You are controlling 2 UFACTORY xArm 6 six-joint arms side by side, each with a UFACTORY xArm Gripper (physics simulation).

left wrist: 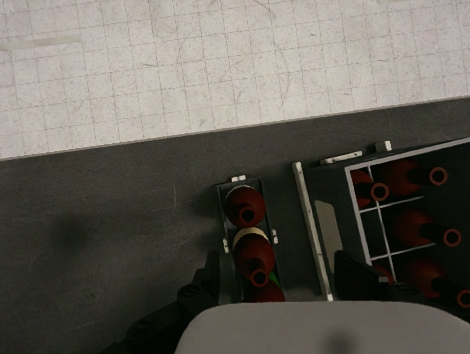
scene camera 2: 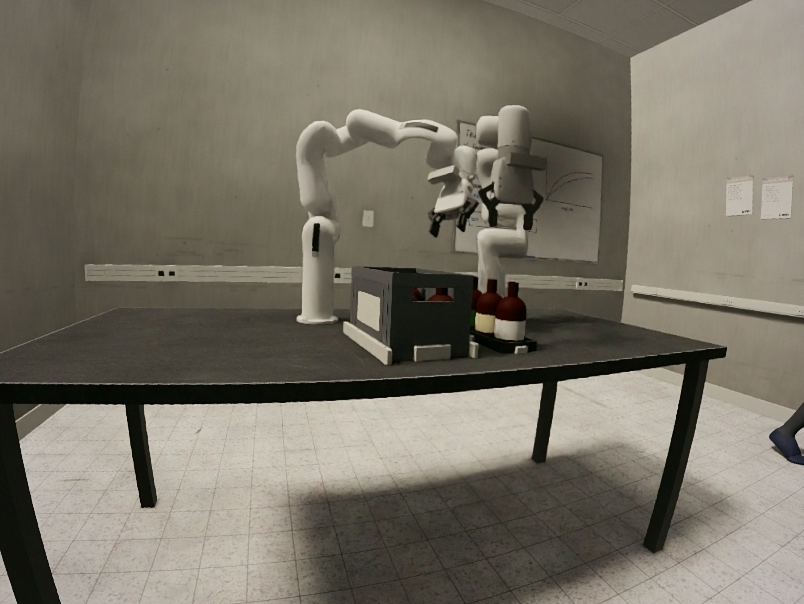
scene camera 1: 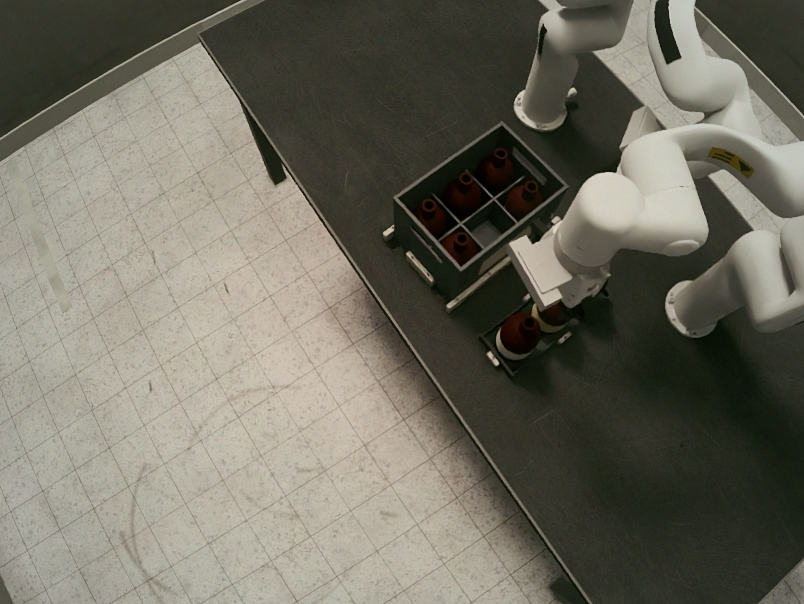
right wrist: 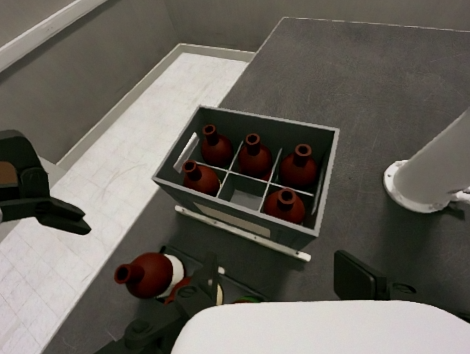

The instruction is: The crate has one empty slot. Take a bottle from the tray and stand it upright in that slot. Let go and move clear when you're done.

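Places are measured from the left arm's base along level axes (x ahead, y left, z up), in metres.
Pixels of known places: left gripper, fingertip midpoint: [left wrist: 276, 270] [scene camera 2: 510, 228] [right wrist: 38, 268]; right gripper, fingertip midpoint: [scene camera 2: 446, 232] [right wrist: 275, 271]; left arm's base, link origin: [scene camera 1: 691, 309]; right arm's base, link origin: [scene camera 2: 317, 320] [scene camera 1: 539, 110] [right wrist: 414, 186].
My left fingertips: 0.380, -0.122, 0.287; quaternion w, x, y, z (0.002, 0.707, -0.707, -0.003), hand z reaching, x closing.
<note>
Ahead of a thing's pixels: the offset from my left fingertips to its top centre, as dx, dy, dz. "spot": to the spot under its first point.
The grey crate {-0.030, -0.239, -0.112} [scene camera 1: 422, 253] [scene camera 2: 428, 325] [right wrist: 232, 218] holds several red-brown bottles; its empty slot {spot: -0.056, -0.221, -0.279} [scene camera 1: 487, 232] [right wrist: 245, 197] is the middle one of the row nearer the tray. The tray {spot: +0.048, +0.057, -0.261} [scene camera 1: 510, 370] [left wrist: 220, 205] holds three upright bottles: white-labelled {+0.013, +0.010, -0.127} [scene camera 1: 519, 333] [scene camera 2: 510, 310] [left wrist: 245, 205] [right wrist: 150, 275], cream-labelled {-0.077, -0.006, -0.127} [scene camera 1: 551, 313] [scene camera 2: 488, 305] [left wrist: 254, 255] and green-labelled {-0.162, -0.026, -0.127} [left wrist: 267, 292] [right wrist: 246, 300]. My left gripper [scene camera 2: 510, 222] [left wrist: 276, 270] is open, high above the tray; its arm hides the third bottle in scene camera 1. My right gripper [scene camera 2: 447, 228] [right wrist: 275, 271] is open and empty, high behind the crate in scene camera 2.
A pale rail {-0.053, -0.143, -0.257} [scene camera 1: 479, 282] [left wrist: 312, 232] [right wrist: 242, 233] lies between crate and tray. The crate walls rise around the slots, with thin dividers inside. The table's long edge [scene camera 1: 415, 354] [left wrist: 200, 132] runs past the tray's white-labelled end. The grippers are near each other in scene camera 2.
</note>
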